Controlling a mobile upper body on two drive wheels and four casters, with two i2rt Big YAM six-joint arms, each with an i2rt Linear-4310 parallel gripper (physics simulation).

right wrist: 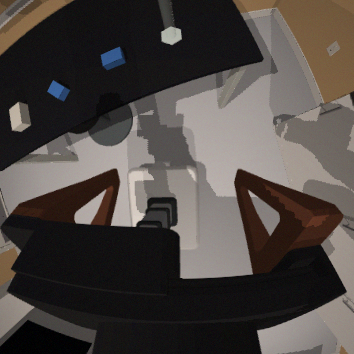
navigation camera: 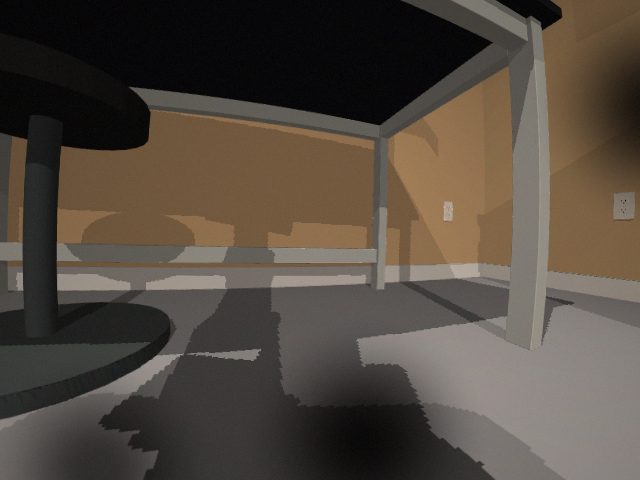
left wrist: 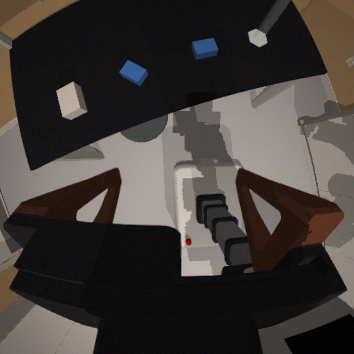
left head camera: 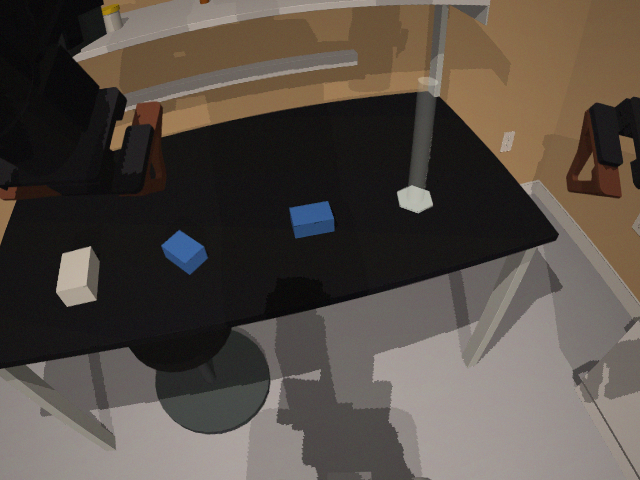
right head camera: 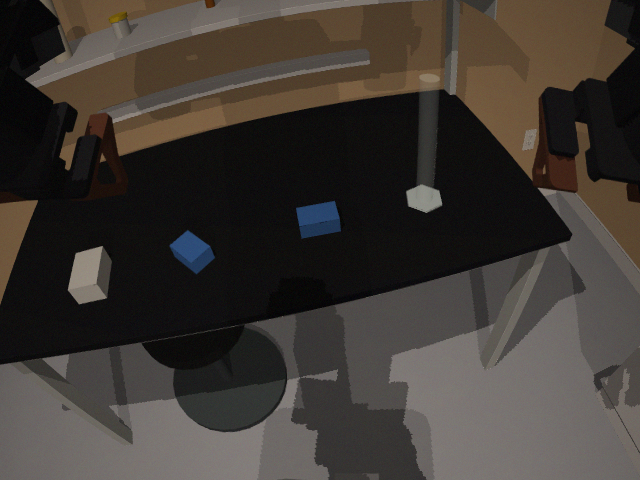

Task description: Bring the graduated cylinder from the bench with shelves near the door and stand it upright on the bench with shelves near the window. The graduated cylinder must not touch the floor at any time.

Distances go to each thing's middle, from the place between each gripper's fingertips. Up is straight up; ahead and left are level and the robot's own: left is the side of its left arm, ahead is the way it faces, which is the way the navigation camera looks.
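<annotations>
Relative to my right hand: graduated cylinder (right head camera: 423, 197) 350 mm below, 550 mm ahead, 50 mm to the left; white block (left head camera: 77, 283) far below, far ahead, far to the left.
My left gripper is far above the white block, far to the right of it and far short of it. Relative to my left hand, the graduated cylinder is 350 mm below, 540 mm ahead and 380 mm to the right.
</annotations>
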